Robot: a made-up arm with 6 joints. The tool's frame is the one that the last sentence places. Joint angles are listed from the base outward.
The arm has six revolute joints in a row. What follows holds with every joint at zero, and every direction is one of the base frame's.
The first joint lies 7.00 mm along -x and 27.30 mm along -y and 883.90 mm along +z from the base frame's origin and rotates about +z.
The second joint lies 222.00 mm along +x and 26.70 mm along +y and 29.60 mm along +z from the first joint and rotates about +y.
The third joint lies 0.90 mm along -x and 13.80 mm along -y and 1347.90 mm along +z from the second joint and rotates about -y.
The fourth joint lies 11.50 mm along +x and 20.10 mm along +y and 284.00 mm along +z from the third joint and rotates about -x.
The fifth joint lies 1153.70 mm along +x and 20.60 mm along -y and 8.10 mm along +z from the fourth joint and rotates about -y.
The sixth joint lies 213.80 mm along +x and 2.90 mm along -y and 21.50 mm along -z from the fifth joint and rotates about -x.
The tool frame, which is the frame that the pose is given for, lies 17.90 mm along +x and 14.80 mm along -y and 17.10 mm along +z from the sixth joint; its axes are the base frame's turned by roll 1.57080, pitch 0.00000 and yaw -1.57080 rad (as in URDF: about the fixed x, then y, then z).
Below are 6 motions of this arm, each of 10 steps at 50 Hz.
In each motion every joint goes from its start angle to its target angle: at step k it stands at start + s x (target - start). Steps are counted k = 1, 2, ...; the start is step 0. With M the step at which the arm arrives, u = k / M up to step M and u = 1 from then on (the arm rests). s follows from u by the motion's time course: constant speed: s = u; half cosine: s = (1 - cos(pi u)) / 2; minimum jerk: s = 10 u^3 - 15 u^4 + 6 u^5.
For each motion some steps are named. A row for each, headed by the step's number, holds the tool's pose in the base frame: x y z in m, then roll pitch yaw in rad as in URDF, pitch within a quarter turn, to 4 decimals.
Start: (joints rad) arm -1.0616 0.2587 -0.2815 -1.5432 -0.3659 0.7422
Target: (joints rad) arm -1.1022 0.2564 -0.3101 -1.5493 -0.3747 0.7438
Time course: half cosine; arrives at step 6
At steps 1, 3, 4, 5, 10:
1: 0.9995 -1.6226 1.7260 0.7525 0.8350 -2.8814
3: 0.9687 -1.6334 1.7117 0.7349 0.8358 -2.9098
4: 0.9509 -1.6392 1.7035 0.7248 0.8362 -2.9262
5: 0.9378 -1.6434 1.6975 0.7173 0.8365 -2.9382
10: 0.9330 -1.6448 1.6953 0.7146 0.8366 -2.9427

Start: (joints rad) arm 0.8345 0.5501 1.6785 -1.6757 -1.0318 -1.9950
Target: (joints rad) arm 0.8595 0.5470 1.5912 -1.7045 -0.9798 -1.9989
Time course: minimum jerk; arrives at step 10
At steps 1, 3, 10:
1: 0.6246 1.0386 3.3079 -2.1948 0.5350 -2.8200
3: 0.6313 1.0522 3.3064 -2.1959 0.5179 -2.8159
10: 0.6665 1.1269 3.2942 -2.2016 0.4250 -2.7950

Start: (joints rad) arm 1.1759 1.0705 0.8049 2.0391 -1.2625 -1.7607
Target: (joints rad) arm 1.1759 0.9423 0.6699 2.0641 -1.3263 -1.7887
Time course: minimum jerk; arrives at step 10
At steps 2, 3, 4, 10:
2: 1.1570 2.3745 1.6593 1.9237 -0.2126 -1.6009
3: 1.1529 2.3650 1.6751 1.9282 -0.2091 -1.6060
4: 1.1467 2.3508 1.6982 1.9349 -0.2039 -1.6133
10: 1.1171 2.2831 1.7966 1.9645 -0.1802 -1.6446

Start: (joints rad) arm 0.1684 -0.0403 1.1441 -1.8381 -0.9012 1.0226
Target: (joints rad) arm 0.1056 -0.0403 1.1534 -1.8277 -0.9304 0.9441
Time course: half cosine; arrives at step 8
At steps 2, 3, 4, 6, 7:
2: 0.3235 0.2338 3.5905 2.3469 -0.3832 -0.2456
3: 0.3241 0.2309 3.5900 2.3397 -0.3785 -0.2447
4: 0.3248 0.2274 3.5892 2.3312 -0.3728 -0.2438
6: 0.3260 0.2210 3.5879 2.3156 -0.3619 -0.2424
7: 0.3263 0.2191 3.5875 2.3108 -0.3585 -0.2420

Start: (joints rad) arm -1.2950 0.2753 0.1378 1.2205 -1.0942 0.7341
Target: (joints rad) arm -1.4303 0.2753 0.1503 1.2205 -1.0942 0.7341
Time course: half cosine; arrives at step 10
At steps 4, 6, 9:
4: 0.2639 -1.8949 2.2777 -1.0231 -0.7990 -1.2931
6: 0.1856 -1.9043 2.2827 -1.0234 -0.8029 -1.3348
9: 0.1039 -1.9106 2.2879 -1.0237 -0.8069 -1.3780

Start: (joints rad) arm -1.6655 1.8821 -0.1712 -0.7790 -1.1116 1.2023
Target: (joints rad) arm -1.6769 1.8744 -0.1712 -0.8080 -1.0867 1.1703
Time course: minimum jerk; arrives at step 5
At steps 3, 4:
3: 0.0511 -1.0837 -0.6826 -1.3876 0.8341 2.4789
4: 0.0481 -1.0877 -0.6828 -1.3752 0.8229 2.4794

